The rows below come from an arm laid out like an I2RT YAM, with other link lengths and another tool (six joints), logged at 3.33 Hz.
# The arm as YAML. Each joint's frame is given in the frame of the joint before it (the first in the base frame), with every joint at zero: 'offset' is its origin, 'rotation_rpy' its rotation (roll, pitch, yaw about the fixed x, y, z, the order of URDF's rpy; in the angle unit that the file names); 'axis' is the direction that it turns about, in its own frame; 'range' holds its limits. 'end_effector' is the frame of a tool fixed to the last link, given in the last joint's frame.
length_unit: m
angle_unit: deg
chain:
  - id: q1
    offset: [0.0, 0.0, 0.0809]
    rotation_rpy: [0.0, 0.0, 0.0]
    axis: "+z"
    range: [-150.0, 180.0]
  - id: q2
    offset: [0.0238, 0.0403, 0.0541]
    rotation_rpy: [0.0, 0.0, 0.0]
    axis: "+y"
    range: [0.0, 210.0]
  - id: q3
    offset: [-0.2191, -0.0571, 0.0]
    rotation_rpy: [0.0, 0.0, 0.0]
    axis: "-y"
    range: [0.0, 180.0]
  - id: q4
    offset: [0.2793, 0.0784, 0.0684]
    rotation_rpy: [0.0, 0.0, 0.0]
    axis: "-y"
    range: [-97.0, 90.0]
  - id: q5
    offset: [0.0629, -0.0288, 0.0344]
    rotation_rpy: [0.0, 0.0, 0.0]
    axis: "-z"
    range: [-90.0, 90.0]
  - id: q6
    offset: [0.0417, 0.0, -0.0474]
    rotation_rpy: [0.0, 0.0, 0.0]
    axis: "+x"
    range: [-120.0, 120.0]
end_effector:
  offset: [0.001, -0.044, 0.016]
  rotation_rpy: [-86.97, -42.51, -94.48]
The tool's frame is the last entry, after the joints.
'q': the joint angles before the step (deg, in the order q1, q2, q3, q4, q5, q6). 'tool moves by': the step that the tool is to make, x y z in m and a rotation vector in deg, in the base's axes. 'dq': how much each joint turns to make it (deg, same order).
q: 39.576, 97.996, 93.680, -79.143, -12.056, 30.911
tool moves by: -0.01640, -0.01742, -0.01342, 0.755, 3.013, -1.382
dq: -0.993, -5.730, -8.586, 1.143, -2.435, 0.651
